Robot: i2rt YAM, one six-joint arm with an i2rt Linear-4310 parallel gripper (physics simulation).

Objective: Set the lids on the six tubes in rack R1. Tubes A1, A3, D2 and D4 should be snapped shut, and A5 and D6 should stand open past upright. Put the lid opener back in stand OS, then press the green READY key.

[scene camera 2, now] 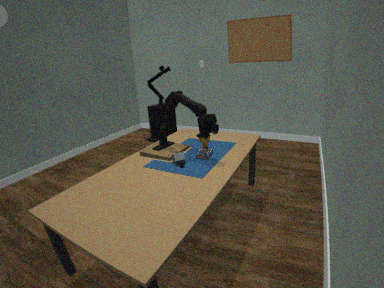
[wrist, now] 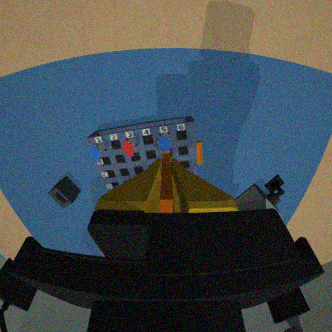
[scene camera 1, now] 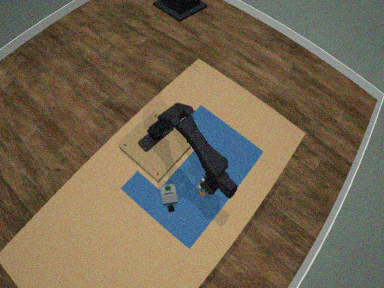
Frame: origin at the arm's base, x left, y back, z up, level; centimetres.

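Seen in the pictures: gripper, fingertip midpoint: [scene camera 2: 206, 146] [wrist: 165, 164]; arm's base, origin of the base link: [scene camera 2: 163, 146] [scene camera 1: 156, 135].
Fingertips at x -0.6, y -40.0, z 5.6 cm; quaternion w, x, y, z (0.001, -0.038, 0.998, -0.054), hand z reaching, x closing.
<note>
Offsets run from my fingertips to a thing's middle. "*": to the spot under its first point. Level surfaces: height alone.
Rack R1 {dz -5.2, dx +2.0, dy +2.8 cm} [wrist: 189, 143] [scene camera 2: 204, 154] stands on the blue mat {dz -8.2 cm} [wrist: 49, 115] [scene camera 1: 216, 136]. In the wrist view a blue lid {dz -3.5, dx +7.7, dy +1.2 cm} [wrist: 95, 153] is at A1, a red lid {dz -3.5, dx +4.0, dy +0.3 cm} [wrist: 128, 148] at A3 and a blue lid {dz -3.5, dx +0.2, dy -0.5 cm} [wrist: 164, 143] at A5. Each sits a little off its grey tube mouth. How far they are tipped I cannot tell. Row D is hidden behind my fingers. My gripper [wrist: 165, 164] [scene camera 1: 204, 187] [scene camera 2: 204, 145] is shut on the orange lid opener {dz -0.5, dx -0.1, dy +1.4 cm} [wrist: 166, 184]. The opener's tip points at the A5 lid. The dark stand OS [wrist: 64, 192] [scene camera 1: 171, 208] stands empty on the mat.
The grey key box {dz -4.0, dx -15.9, dy +12.6 cm} [scene camera 1: 168, 195] [scene camera 2: 179, 157] [wrist: 251, 197] with the green READY key {dz -1.9, dx -14.6, dy +14.4 cm} [scene camera 1: 167, 187] sits beside stand OS. The arm's wooden base plate [scene camera 1: 136, 155] lies behind it. An orange tab {* dz -5.9, dx -4.3, dy +1.3 cm} [wrist: 199, 152] sticks out on the rack's right side.
</note>
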